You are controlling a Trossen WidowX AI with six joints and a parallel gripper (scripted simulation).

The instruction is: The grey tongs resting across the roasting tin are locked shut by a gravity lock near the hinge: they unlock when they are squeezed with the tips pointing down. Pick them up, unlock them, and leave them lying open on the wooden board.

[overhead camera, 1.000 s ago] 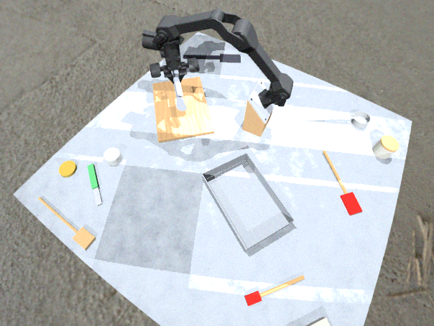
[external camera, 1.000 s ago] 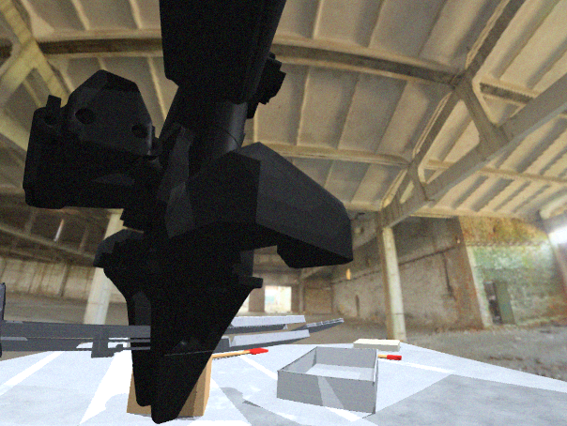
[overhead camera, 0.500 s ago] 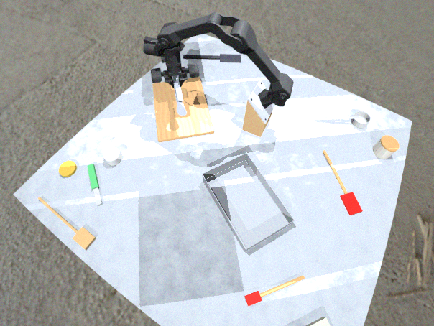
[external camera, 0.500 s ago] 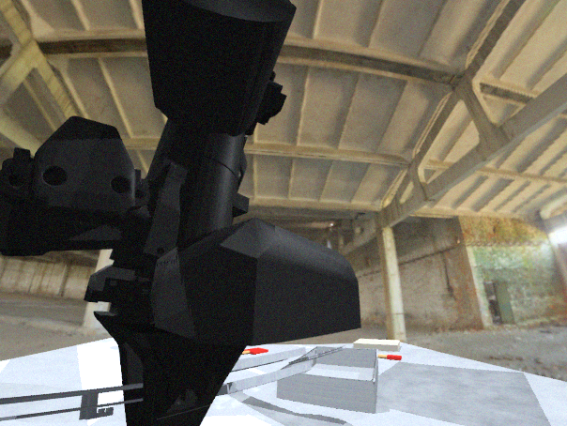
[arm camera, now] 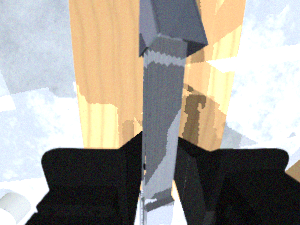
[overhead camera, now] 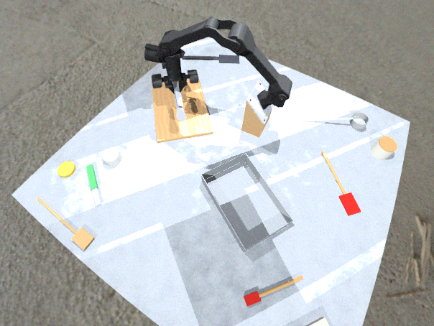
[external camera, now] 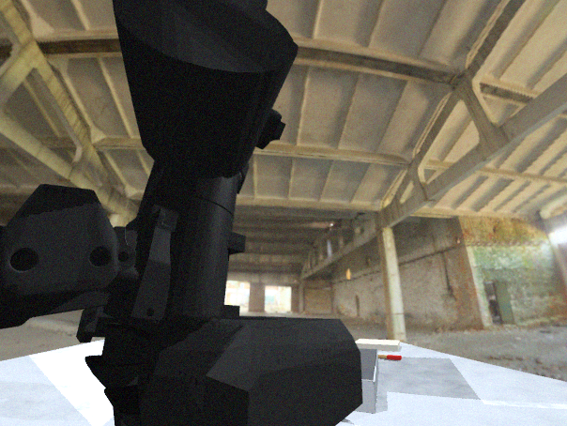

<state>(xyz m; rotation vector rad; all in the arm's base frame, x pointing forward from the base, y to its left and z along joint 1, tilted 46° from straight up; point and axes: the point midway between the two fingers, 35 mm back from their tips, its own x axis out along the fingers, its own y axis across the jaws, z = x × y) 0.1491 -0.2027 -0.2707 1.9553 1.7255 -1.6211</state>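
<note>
Right now the wooden board is 8 cm below my gripper tip. From my gripper tip the other things lie so: black spatula: 40 cm behind, 10 cm to the right, 9 cm below; then roasting tin: 20 cm ahead, 50 cm to the left, 6 cm below; then white puck: 38 cm ahead, 2 cm to the right, 7 cm below.
</note>
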